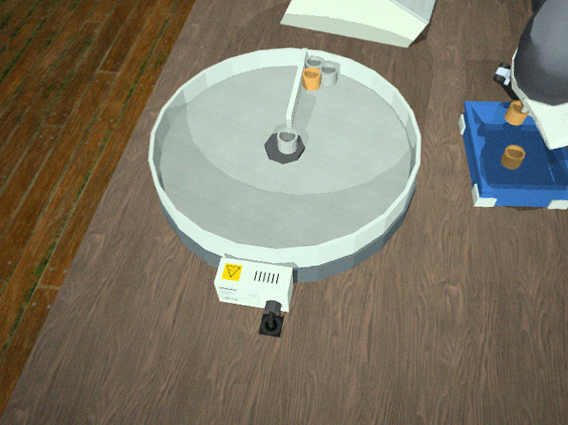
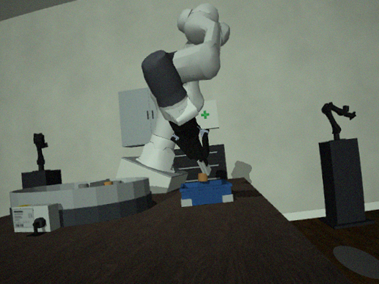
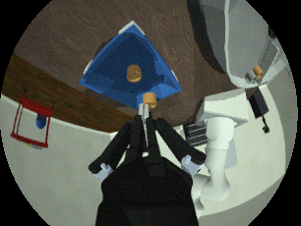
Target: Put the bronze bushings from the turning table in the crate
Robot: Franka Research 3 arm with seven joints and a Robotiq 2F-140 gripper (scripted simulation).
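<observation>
Right now the blue crate is 80 mm below my hand, 30 mm ahead of it and 10 mm to the right of it. The rest, counted from my hand: round turning table: 380 mm to the right, 100 mm ahead, 50 mm below.
</observation>
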